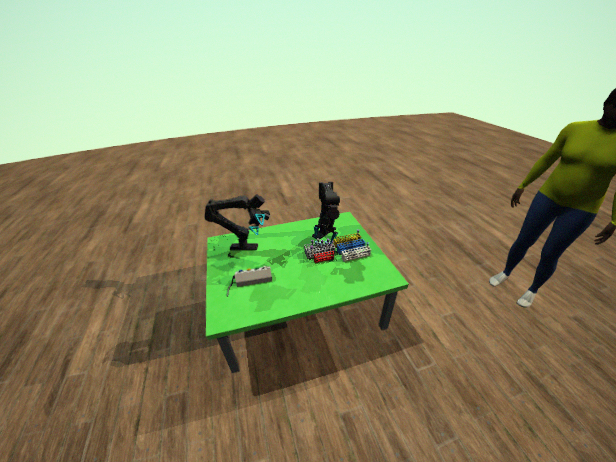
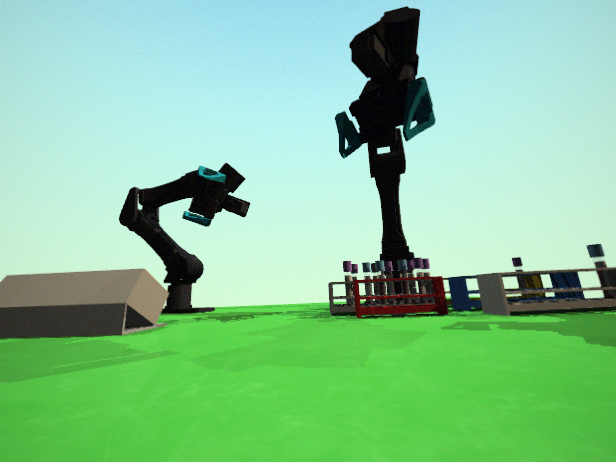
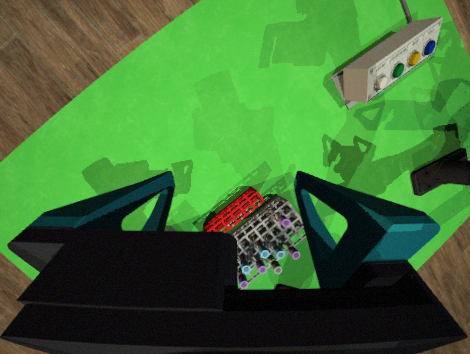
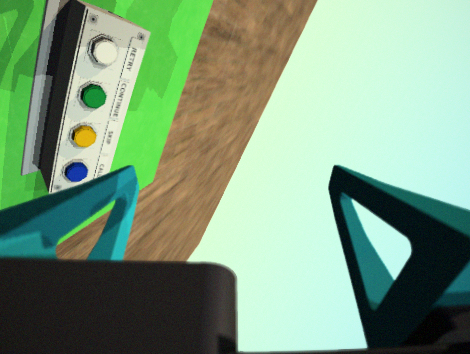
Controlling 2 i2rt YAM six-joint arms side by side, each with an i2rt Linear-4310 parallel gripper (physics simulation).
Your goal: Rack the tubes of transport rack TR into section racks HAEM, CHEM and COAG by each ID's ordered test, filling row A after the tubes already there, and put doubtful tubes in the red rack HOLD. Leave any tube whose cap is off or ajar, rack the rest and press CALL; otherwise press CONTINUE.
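Pixels of known places: left gripper, between the fingertips: (image 1: 322, 241) (image 2: 370, 147) (image 3: 234, 177); right gripper, between the fingertips: (image 1: 259, 230) (image 2: 194, 196) (image 4: 233, 176); left arm's base, origin of its link: (image 1: 323, 232); right arm's base, origin of its link: (image 1: 244, 247) (image 2: 178, 312) (image 3: 438, 171).
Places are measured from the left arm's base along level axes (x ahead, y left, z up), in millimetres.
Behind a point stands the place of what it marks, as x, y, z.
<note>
The grey transport rack (image 2: 331, 299) @(128, -306, 27) (image 3: 296, 206) @(110, -295, 57) holds several upright tubes with purple, light-blue and pale caps, such as one purple cap (image 3: 285, 222) @(136, -270, 94); IDs and cap seating are too small to read. The red rack (image 1: 324, 257) @(221, -238, 27) (image 2: 357, 300) @(195, -302, 26) (image 3: 235, 210) @(220, -252, 57) stands against it. Yellow (image 1: 345, 239) @(223, -16, 57), blue (image 1: 351, 246) @(284, -23, 30) (image 2: 462, 294) @(247, -118, 26) and white (image 1: 356, 255) @(368, -78, 30) (image 2: 491, 295) @(308, -149, 26) racks stand to the right. My left gripper (image 2: 376, 147) @(275, -319, 238) (image 3: 234, 177) @(275, -319, 238) is open and empty above the transport and red racks. My right gripper (image 1: 257, 225) @(-71, -524, 259) (image 4: 233, 176) @(-71, -524, 259) is open and empty, high beside the button box.
The button box (image 1: 253, 278) @(49, -696, 45) (image 2: 65, 295) @(55, -680, 50) (image 3: 356, 82) @(81, -584, 50) stands at the left of the table (image 1: 300, 295) @(325, -564, 0). It bears white RETRY, green CONTINUE (image 4: 93, 96) @(8, -636, 68), yellow SKIP and blue CALL (image 4: 76, 171) @(-45, -718, 68) buttons, with a cable at one end. A person (image 1: 570, 175) stands beyond the table.
</note>
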